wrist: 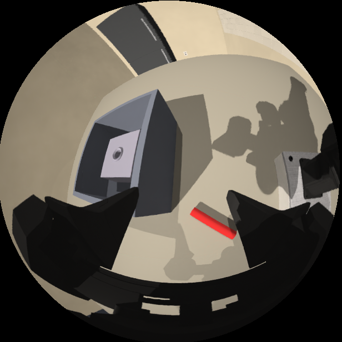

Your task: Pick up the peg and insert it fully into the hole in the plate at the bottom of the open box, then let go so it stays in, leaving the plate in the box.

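Observation:
The red peg lies on its side on the table, low and right of centre in the wrist view; its right end is close beside the right finger's outline. The open blue-grey box stands at the left. The pale plate is inside it, with a round hole facing up. My gripper is open and empty, above the table. Its left finger overlaps the box's near edge in the view, and the peg shows between the fingers, nearer the right one.
The robot's metal base shows at the right edge, partly behind black arm parts. Shadows of the arm and the box fall on the tan table. A dark grey object with light strips is beyond the table's far edge.

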